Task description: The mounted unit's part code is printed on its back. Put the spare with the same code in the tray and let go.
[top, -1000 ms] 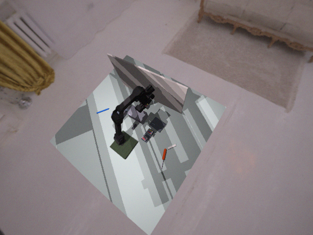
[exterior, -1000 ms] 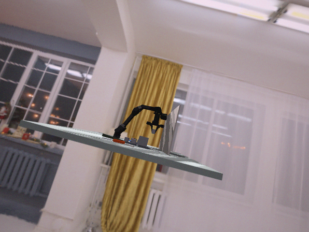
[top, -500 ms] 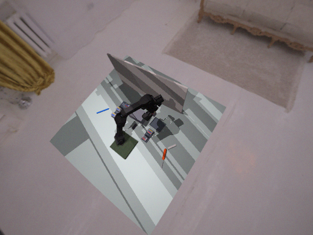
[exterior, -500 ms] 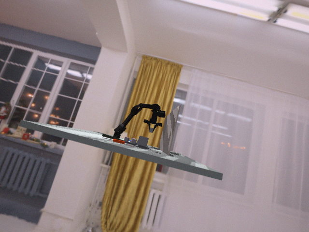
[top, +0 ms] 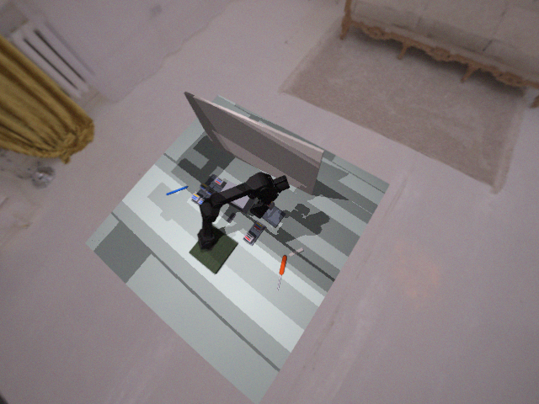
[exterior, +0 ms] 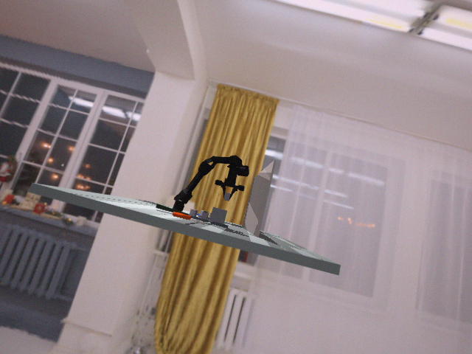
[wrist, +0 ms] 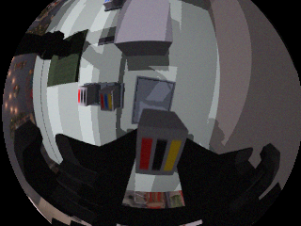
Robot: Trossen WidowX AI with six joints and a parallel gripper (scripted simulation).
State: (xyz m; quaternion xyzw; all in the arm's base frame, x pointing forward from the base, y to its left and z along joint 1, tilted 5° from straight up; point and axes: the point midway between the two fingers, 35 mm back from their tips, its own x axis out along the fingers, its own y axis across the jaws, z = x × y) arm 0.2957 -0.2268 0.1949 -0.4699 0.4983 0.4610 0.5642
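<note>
The grey tray lies 160 mm below my gripper tip. From my gripper tip the other things lie so: upright panel 220 mm ahead, 200 mm to the left, 60 mm above; then mounted unit 20 mm behind, 210 mm to the left, 120 mm below; then small grey piece 130 mm behind, 190 mm to the left, 170 mm below.
</note>
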